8 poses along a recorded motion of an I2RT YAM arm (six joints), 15 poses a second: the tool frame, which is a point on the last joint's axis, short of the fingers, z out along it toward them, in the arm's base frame.
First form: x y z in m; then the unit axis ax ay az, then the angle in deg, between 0 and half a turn.
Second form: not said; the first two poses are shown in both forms.
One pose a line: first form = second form
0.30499 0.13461 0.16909 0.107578 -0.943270 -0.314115 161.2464 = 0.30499 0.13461 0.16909 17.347 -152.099 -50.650
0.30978 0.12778 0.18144 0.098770 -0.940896 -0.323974 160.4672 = 0.30978 0.12778 0.18144 15.849 -150.983 -51.987
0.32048 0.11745 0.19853 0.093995 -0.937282 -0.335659 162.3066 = 0.32048 0.11745 0.19853 15.256 -152.127 -54.480
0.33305 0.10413 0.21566 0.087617 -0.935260 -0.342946 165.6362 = 0.33305 0.10413 0.21566 14.513 -154.913 -56.804
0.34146 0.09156 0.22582 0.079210 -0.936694 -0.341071 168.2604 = 0.34146 0.09156 0.22582 13.328 -157.609 -57.389
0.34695 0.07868 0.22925 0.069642 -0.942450 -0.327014 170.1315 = 0.34695 0.07868 0.22925 11.848 -160.340 -55.635
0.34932 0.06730 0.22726 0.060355 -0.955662 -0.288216 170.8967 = 0.34932 0.06730 0.22726 10.314 -163.319 -49.255
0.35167 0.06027 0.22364 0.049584 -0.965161 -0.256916 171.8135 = 0.35167 0.06027 0.22364 8.519 -165.828 -44.142
